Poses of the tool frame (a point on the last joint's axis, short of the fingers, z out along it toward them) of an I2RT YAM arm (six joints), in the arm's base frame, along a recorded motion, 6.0 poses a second.
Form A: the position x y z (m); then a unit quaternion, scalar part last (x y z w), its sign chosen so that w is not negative.
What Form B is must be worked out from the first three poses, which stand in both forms.
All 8 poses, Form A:
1: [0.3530 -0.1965 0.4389 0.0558 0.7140 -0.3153 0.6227]
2: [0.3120 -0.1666 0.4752 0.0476 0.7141 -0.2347 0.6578]
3: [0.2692 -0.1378 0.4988 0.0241 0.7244 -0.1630 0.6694]
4: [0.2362 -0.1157 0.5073 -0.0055 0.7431 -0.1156 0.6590]
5: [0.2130 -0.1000 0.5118 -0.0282 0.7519 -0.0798 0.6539]
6: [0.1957 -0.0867 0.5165 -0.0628 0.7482 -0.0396 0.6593]
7: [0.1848 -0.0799 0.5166 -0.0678 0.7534 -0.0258 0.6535]
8: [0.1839 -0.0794 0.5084 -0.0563 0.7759 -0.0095 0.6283]
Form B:
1: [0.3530 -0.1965 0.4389 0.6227 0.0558 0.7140 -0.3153]
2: [0.3120 -0.1666 0.4752 0.6578 0.0476 0.7141 -0.2347]
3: [0.2692 -0.1378 0.4988 0.6694 0.0241 0.7244 -0.1630]
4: [0.2362 -0.1157 0.5073 0.6590 -0.0055 0.7431 -0.1156]
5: [0.2130 -0.1000 0.5118 0.6539 -0.0282 0.7519 -0.0798]
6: [0.1957 -0.0867 0.5165 0.6593 -0.0628 0.7482 -0.0396]
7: [0.1848 -0.0799 0.5166 0.6535 -0.0678 0.7534 -0.0258]
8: [0.1839 -0.0794 0.5084 0.6283 -0.0563 0.7759 -0.0095]
